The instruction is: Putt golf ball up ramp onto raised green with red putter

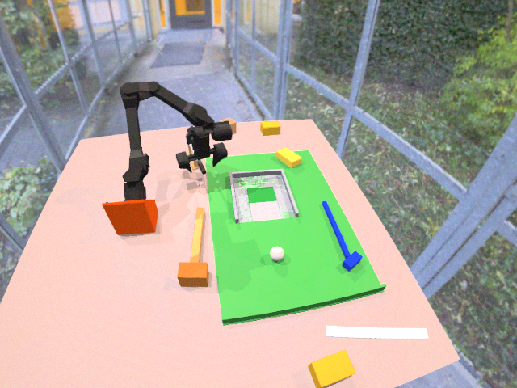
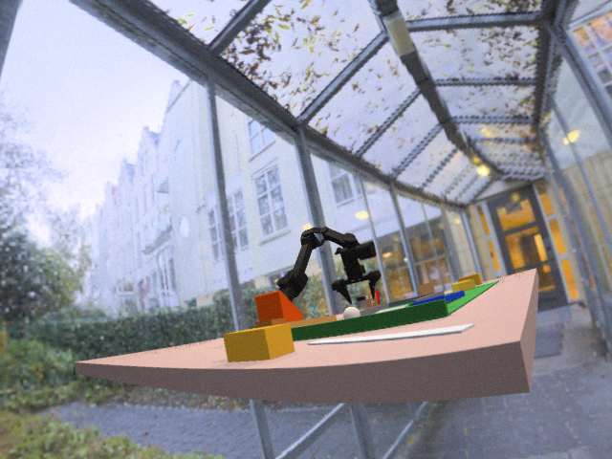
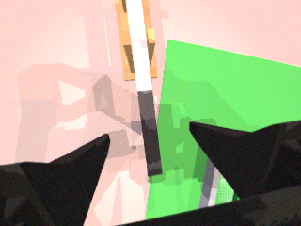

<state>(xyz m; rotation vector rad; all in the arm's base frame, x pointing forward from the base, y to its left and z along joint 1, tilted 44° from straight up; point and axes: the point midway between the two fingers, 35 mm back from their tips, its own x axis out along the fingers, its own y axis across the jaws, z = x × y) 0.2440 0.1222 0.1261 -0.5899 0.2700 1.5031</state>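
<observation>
The red putter is 20 mm behind my gripper tip, 110 mm to the left of it and 10 mm above it. The rest, counted from my gripper tip: tan cube: 170 mm ahead, 340 mm to the left, 20 mm below; then white golf ball: 170 mm ahead, 430 mm to the right, 30 mm below; then green mat: 230 mm ahead, 250 mm to the right, 50 mm below.
</observation>
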